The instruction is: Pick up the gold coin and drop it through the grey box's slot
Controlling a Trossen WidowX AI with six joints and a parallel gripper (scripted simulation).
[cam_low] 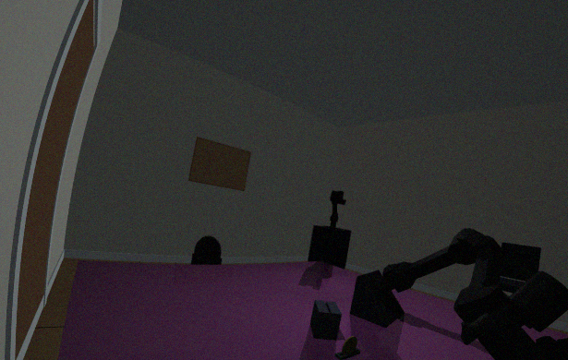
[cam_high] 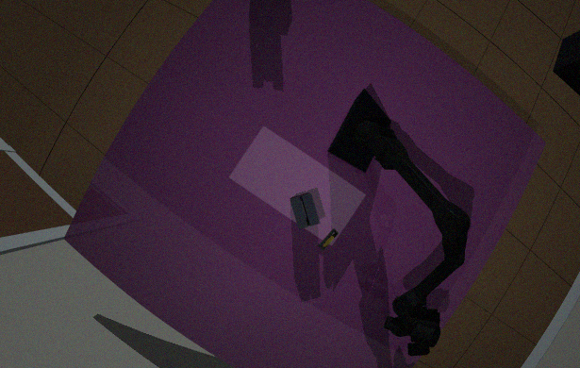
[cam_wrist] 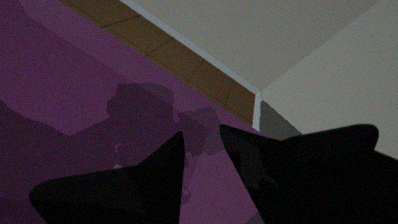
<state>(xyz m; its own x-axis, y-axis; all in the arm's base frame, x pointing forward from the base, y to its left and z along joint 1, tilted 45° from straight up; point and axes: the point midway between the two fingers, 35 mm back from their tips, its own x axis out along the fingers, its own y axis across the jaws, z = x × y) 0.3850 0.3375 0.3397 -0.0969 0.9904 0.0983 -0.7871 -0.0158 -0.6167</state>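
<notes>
My gripper tip is 420 mm to the left of the gold coin, 80 mm past it and 50 mm above it.
</notes>
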